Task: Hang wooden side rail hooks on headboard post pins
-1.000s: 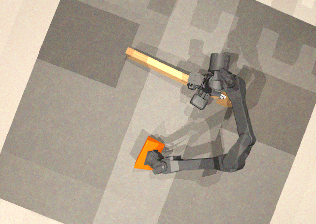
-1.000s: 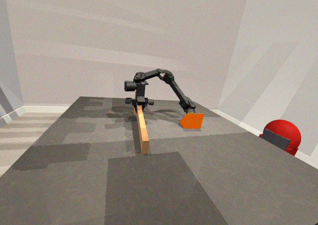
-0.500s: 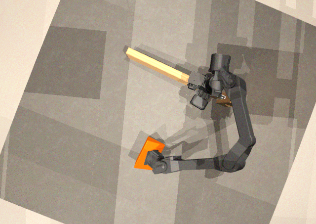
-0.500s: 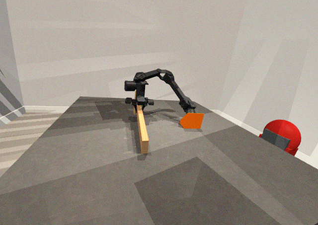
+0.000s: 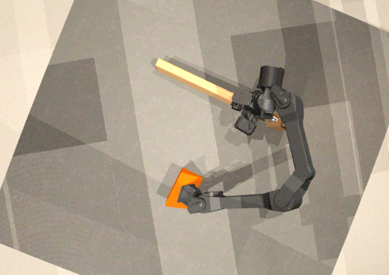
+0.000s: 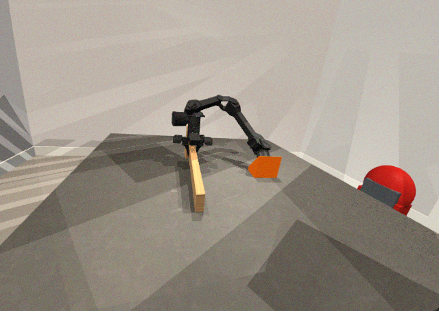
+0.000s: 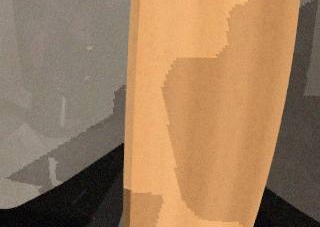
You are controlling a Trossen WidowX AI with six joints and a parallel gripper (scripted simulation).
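Right now my gripper tip is 11 cm to the left of the wooden headboard post, 4 cm below it and 2 cm past it.
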